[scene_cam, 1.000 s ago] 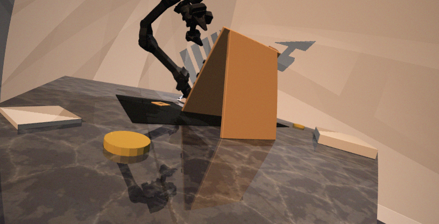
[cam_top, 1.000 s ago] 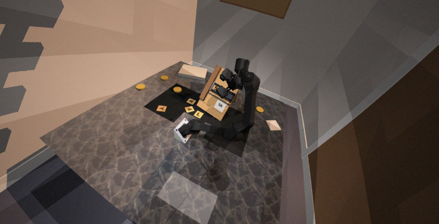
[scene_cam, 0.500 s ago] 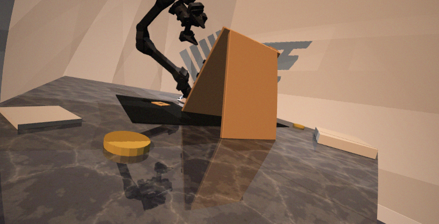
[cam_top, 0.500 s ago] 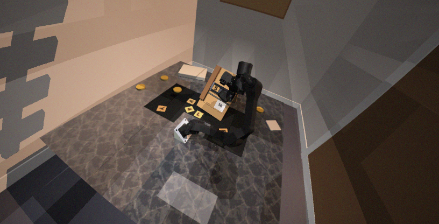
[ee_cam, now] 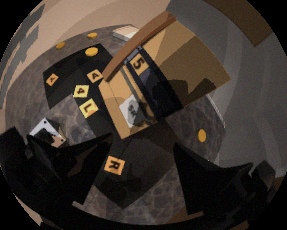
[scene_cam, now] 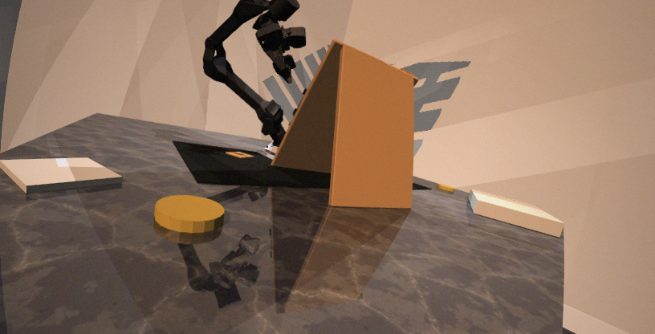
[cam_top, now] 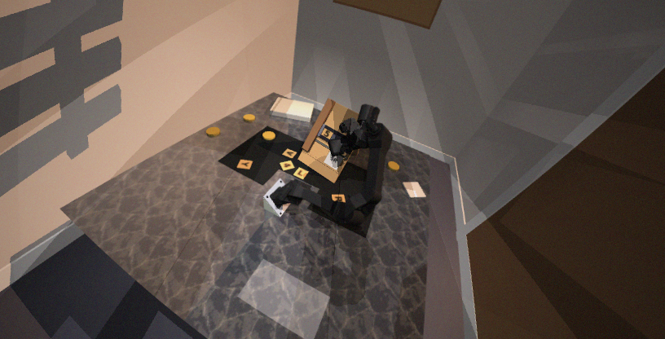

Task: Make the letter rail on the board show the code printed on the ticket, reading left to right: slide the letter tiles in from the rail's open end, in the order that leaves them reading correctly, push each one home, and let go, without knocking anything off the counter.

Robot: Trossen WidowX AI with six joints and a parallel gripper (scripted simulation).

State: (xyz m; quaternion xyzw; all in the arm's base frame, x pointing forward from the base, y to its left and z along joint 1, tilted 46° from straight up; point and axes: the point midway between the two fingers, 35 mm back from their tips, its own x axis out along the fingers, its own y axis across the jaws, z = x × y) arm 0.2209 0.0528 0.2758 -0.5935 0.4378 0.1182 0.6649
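The white ticket is 60 mm ahead of my gripper tip, 60 mm to the left of it and 150 mm below it. The rest, counted from my gripper tip: black mat 50 mm behind, 170 mm to the left, 230 mm below; then pale flat box 410 mm ahead, 560 mm to the left, 220 mm below; then pale card 220 mm ahead, 370 mm to the right, 230 mm below.
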